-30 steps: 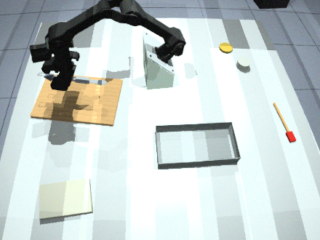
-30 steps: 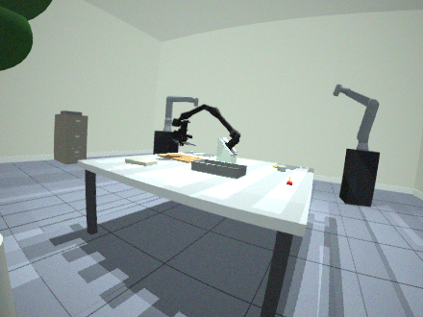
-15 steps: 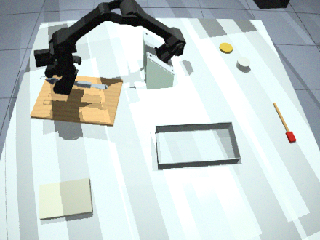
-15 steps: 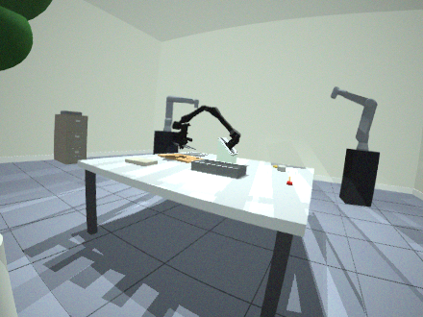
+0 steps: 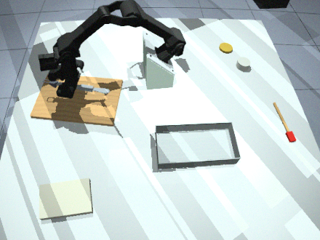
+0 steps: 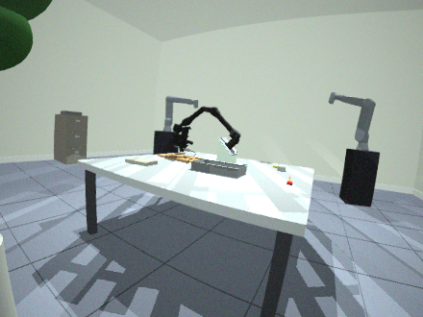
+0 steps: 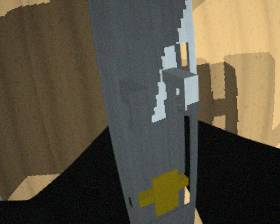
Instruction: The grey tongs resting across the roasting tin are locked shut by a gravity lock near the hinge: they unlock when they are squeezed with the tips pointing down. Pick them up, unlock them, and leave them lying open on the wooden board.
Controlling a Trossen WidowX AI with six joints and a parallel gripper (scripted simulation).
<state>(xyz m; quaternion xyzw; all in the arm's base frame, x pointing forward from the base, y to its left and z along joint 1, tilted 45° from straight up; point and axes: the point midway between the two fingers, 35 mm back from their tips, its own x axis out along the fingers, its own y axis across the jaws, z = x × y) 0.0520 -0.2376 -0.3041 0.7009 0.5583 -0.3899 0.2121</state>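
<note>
Right now the wooden board is 40 mm below my gripper tip and 10 mm to the left of it. Round my gripper tip: yellow lock piece (40 mm above, 10 mm to the left); then grey roasting tin (440 mm to the left, 330 mm ahead, 20 mm below); then cream slab (440 mm ahead, 60 mm to the right, 40 mm below).
</note>
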